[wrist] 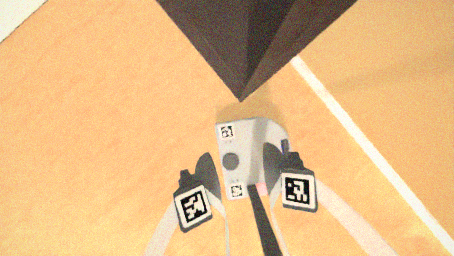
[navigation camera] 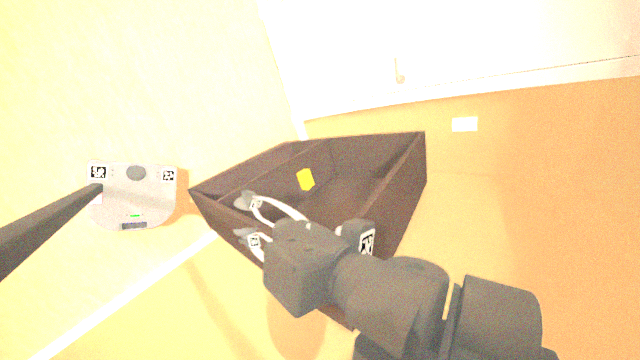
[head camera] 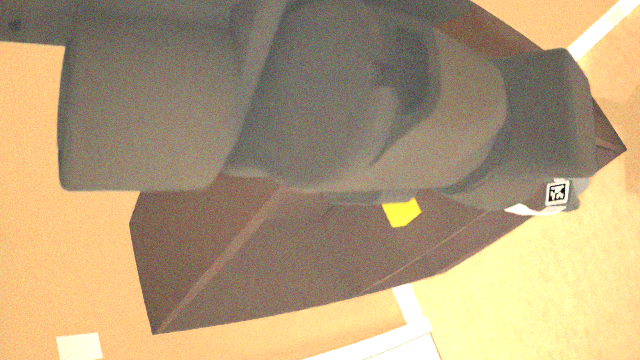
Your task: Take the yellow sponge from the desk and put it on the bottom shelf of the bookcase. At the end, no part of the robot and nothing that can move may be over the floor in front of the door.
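Places are measured from the robot's base along level axes (x back, y right, z up), in millimetres.
Where they show: gripper, fingertip midpoint: (navigation camera: 241, 214); robot's base, link origin: (navigation camera: 136, 172).
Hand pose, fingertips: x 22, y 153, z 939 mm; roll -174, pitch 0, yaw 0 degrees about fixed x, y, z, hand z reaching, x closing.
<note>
Each offset is from my fingertips to the top centre of the thing. "pt": to the spot under its first point.
The yellow sponge @[dx -53, dy +576, dz -410 mm] (head camera: 401, 212) (navigation camera: 305, 179) lies inside the dark brown bookcase (head camera: 227, 250) (navigation camera: 406, 192) (wrist: 210, 45), on the lowest board that shows. In the head view the wrist hangs close to it in the picture and hides part of the bookcase. My gripper (navigation camera: 244, 216) (wrist: 239, 165) is partly open with nothing between its fingers, and stands apart from the sponge. In the navigation view it appears over the bookcase's near side edge; in the wrist view a bookcase corner lies beyond the fingertips. One finger shows in the head view. The desk does not show.
The white door (navigation camera: 490, 40) with its handle @[pt dx -622, dy +761, dz -12 mm] (navigation camera: 398, 77) stands behind the bookcase; part of its frame @[pt dx -542, dy +852, dz -855 mm] (head camera: 415, 327) shows in the head view. My base (navigation camera: 150, 200) (wrist: 240, 145) stands on the floor near the bookcase's corner. My mast (navigation camera: 45, 222) crosses the navigation view at left.
</note>
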